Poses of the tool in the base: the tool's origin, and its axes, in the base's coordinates. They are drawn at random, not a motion.
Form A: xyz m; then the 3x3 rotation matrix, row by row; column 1 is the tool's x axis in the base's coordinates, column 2 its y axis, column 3 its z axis. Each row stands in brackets.
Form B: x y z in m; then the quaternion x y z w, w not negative. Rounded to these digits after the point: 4 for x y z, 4 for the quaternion. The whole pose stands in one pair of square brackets.
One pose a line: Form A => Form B
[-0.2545, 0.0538, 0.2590], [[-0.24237, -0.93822, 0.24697], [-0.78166, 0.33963, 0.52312], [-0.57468, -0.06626, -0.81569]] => [-0.2545, 0.0538, 0.2590, -0.5554, 0.7742, 0.1475, 0.2653]
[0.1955, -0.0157, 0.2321], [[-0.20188, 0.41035, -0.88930], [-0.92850, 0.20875, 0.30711], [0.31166, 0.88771, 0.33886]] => [0.1955, -0.0157, 0.2321, 0.2503, -0.5176, -0.5771, 0.5800]
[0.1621, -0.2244, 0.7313], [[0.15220, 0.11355, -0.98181], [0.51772, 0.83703, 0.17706], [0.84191, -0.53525, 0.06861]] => [0.1621, -0.2244, 0.7313, -0.2483, -0.6357, 0.1409, 0.7173]
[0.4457, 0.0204, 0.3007], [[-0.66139, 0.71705, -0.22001], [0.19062, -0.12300, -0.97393], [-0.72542, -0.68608, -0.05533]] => [0.4457, 0.0204, 0.3007, 0.3595, 0.6312, -0.6575, 0.2002]
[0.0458, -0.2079, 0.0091], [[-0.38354, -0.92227, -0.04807], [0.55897, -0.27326, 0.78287], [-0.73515, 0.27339, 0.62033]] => [0.0458, -0.2079, 0.0091, -0.2595, 0.3500, 0.7545, 0.4908]
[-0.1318, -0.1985, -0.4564], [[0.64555, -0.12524, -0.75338], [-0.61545, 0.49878, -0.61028], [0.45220, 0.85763, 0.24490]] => [-0.1318, -0.1985, -0.4564, 0.4748, -0.3900, -0.1586, 0.7729]
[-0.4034, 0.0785, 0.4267], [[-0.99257, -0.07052, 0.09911], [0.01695, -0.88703, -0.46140], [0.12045, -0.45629, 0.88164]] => [-0.4034, 0.0785, 0.4267, 0.0566, -0.2366, 0.9697, 0.0226]
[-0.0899, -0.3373, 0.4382], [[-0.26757, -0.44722, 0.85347], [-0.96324, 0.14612, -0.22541], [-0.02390, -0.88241, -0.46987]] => [-0.0899, -0.3373, 0.4382, -0.5139, 0.6862, -0.4036, 0.3196]
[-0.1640, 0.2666, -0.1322], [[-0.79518, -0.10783, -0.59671], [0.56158, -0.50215, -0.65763], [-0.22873, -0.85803, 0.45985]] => [-0.1640, 0.2666, -0.1322, -0.2486, -0.4564, 0.8302, 0.2016]
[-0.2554, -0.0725, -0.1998], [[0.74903, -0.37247, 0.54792], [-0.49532, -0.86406, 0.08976], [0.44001, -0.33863, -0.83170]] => [-0.2554, -0.0725, -0.1998, -0.9280, 0.2338, -0.2661, 0.1154]
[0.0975, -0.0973, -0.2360], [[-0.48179, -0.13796, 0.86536], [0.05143, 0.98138, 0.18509], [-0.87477, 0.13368, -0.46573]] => [0.0975, -0.0973, -0.2360, -0.0253, 0.8557, 0.0931, 0.5084]
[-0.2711, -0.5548, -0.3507], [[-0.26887, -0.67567, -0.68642], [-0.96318, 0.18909, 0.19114], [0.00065, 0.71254, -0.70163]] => [-0.2711, -0.5548, -0.3507, 0.5576, -0.7348, -0.3075, 0.2338]
